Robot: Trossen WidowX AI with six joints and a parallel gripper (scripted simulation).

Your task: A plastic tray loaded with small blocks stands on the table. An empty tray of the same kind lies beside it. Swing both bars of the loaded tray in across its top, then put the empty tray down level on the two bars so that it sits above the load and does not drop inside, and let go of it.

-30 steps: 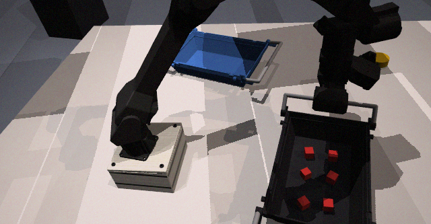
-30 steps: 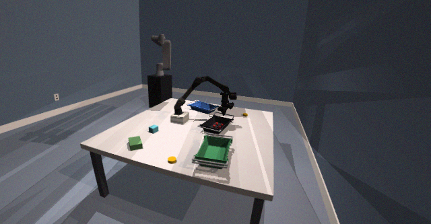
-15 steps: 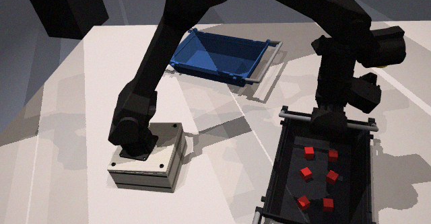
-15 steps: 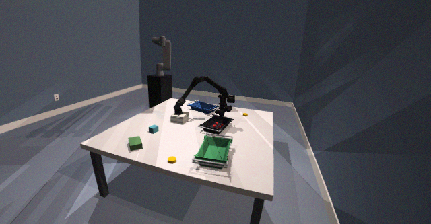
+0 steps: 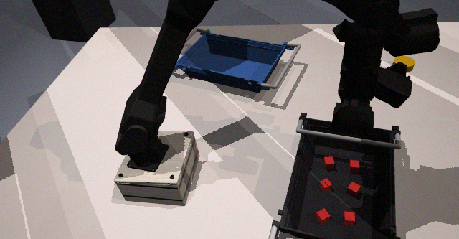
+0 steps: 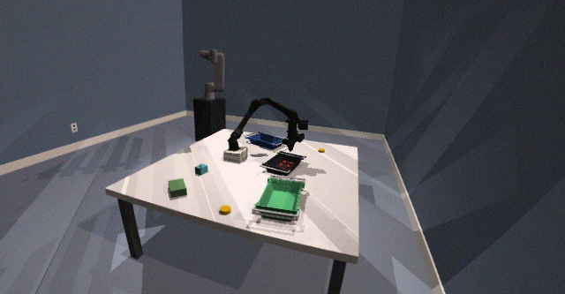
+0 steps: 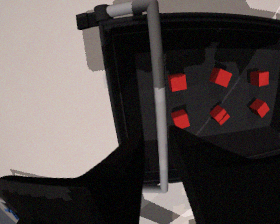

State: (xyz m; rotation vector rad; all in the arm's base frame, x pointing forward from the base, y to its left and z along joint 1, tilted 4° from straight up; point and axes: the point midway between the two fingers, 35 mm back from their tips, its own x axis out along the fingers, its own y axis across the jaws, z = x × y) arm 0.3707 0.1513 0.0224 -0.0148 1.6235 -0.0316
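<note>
Now: the red block 30 mm behind my gripper tip, 160 mm to the right of it and 80 mm below it. From my gripper tip the other things lie so: blue tray 330 mm behind, 240 mm to the left, 50 mm below; then green block 360 mm behind, 660 mm to the right, 70 mm below; then cyan block 410 mm behind, 430 mm to the right, 70 mm below.
</note>
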